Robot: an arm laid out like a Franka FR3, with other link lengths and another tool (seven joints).
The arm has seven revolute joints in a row. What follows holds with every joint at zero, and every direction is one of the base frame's.
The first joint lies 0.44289 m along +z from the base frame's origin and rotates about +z.
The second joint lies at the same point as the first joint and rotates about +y.
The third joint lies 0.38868 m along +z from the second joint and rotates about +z.
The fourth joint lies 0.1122 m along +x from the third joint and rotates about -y.
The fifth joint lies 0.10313 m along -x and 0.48 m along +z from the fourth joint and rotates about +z.
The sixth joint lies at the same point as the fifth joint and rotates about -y.
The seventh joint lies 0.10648 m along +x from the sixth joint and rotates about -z.
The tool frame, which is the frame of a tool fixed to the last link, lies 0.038 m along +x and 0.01 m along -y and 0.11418 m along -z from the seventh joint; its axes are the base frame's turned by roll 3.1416, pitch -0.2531 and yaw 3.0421 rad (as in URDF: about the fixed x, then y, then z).
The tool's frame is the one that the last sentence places.
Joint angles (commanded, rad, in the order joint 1, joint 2, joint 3, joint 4, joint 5, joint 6, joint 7), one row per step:
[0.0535, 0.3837, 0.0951, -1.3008, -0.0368, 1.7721, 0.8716]
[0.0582, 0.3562, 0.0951, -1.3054, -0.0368, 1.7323, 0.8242]
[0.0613, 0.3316, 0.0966, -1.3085, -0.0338, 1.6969, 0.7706]
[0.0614, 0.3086, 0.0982, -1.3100, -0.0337, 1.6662, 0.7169]
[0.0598, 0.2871, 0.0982, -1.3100, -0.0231, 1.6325, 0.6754]
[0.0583, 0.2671, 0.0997, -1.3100, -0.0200, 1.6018, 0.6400]
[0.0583, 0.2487, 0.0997, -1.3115, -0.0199, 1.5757, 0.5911]
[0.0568, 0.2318, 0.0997, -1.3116, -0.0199, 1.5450, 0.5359]
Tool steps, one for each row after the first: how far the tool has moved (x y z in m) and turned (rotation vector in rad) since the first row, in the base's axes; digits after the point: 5 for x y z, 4 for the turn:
[-0.01065, 0.00415, 0.01581, -0.0088, 0.0160, 0.0520]
[-0.02030, 0.00848, 0.03029, -0.0133, 0.0295, 0.1098]
[-0.02909, 0.01018, 0.04486, -0.0195, 0.0380, 0.1650]
[-0.03837, 0.01009, 0.05810, -0.0144, 0.0504, 0.2047]
[-0.04736, 0.01036, 0.07053, -0.0154, 0.0608, 0.2402]
[-0.05524, 0.01104, 0.08126, -0.0199, 0.0694, 0.2892]
[-0.06312, 0.01068, 0.09083, -0.0241, 0.0827, 0.3430]

